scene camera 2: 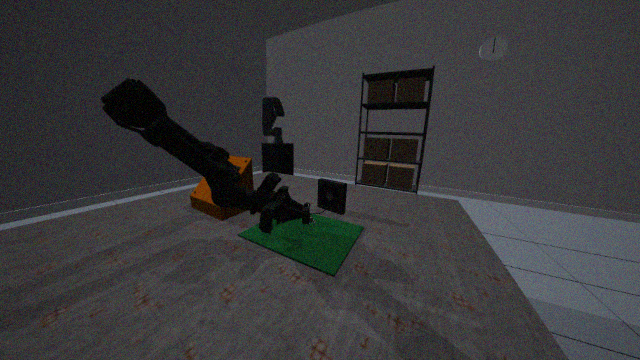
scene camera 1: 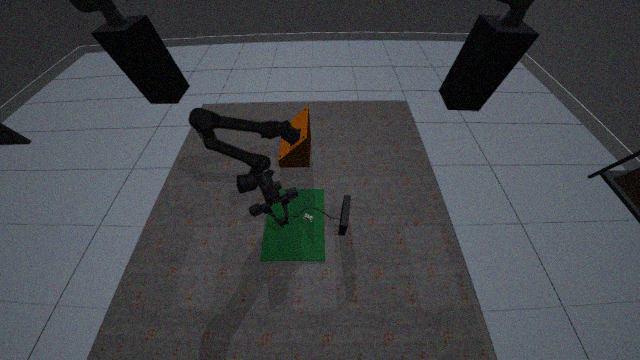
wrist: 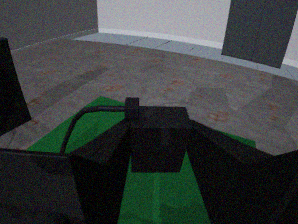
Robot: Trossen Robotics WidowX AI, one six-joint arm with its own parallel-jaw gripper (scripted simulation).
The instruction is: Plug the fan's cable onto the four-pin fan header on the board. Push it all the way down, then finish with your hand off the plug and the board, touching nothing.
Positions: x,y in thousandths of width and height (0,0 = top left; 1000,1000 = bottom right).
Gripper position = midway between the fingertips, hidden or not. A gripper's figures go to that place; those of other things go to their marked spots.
Scene:
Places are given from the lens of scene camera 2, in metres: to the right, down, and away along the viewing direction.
my gripper (scene camera 2: 480,590): -0.04, 0.09, 0.47
black fan (scene camera 2: 520,540): 0.05, 0.06, 0.67
green board (scene camera 2: 505,682): 0.01, 0.17, 0.46
The marked spots on the black fan and the green board are 0.25 m apart.

